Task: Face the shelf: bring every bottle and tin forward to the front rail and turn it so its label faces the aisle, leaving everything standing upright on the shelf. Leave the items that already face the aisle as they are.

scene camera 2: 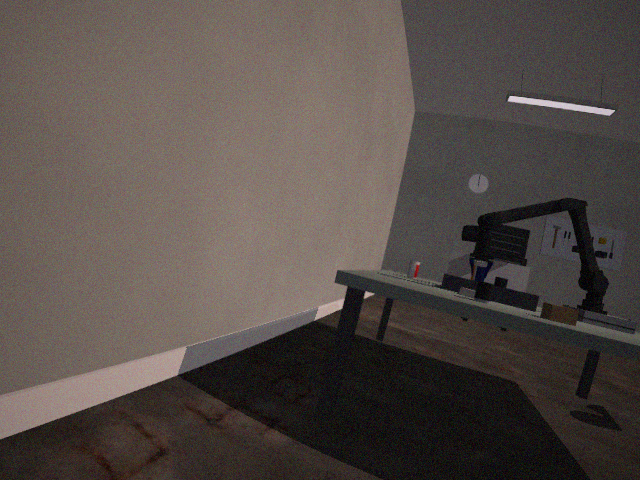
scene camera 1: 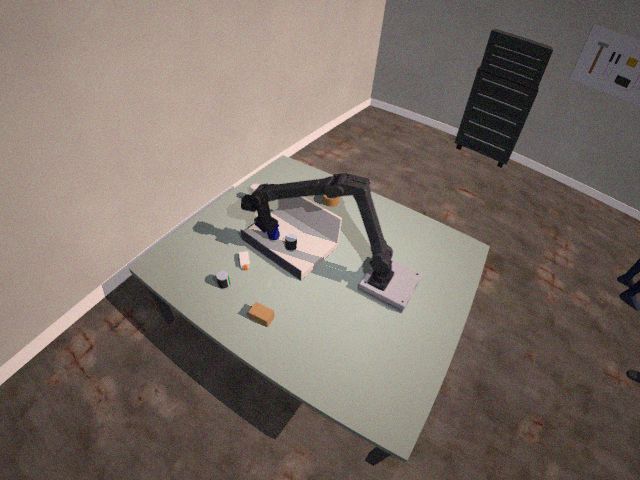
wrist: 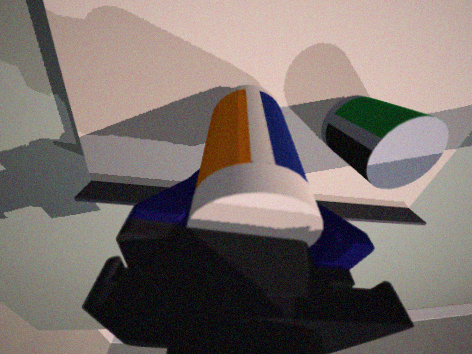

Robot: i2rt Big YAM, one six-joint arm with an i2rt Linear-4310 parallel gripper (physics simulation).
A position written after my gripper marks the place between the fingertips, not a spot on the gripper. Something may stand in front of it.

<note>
My gripper (wrist: 242, 177) carries a navy and orange tin, clear of everything else. Also in view: a shelf (wrist: 142, 88).
</note>
